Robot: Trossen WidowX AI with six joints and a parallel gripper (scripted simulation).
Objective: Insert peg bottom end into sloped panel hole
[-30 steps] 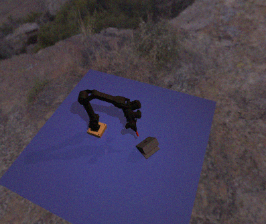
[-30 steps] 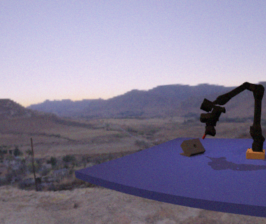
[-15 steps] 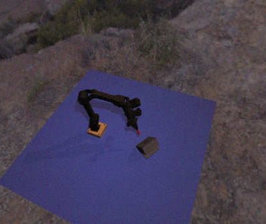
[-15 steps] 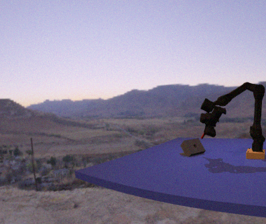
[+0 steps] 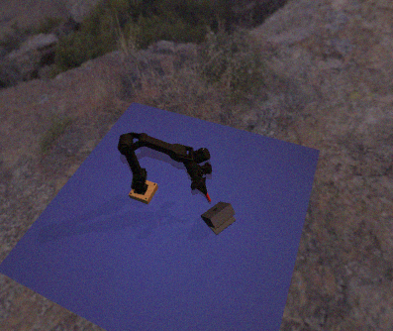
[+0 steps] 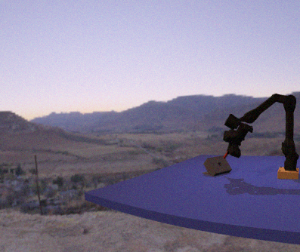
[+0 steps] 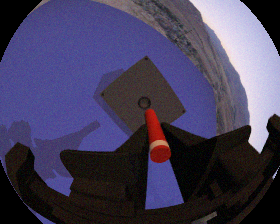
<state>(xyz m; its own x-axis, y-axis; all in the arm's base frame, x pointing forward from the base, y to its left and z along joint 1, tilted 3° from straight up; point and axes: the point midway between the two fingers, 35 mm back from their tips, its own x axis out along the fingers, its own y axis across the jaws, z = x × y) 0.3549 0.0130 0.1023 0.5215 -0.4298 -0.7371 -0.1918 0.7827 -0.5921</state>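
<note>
The sloped panel is 70 mm ahead of my gripper tip, 50 mm to the right of it and 90 mm below it. Also, from my gripper tip: peg 10 mm behind, 10 mm to the left, 10 mm above.
</note>
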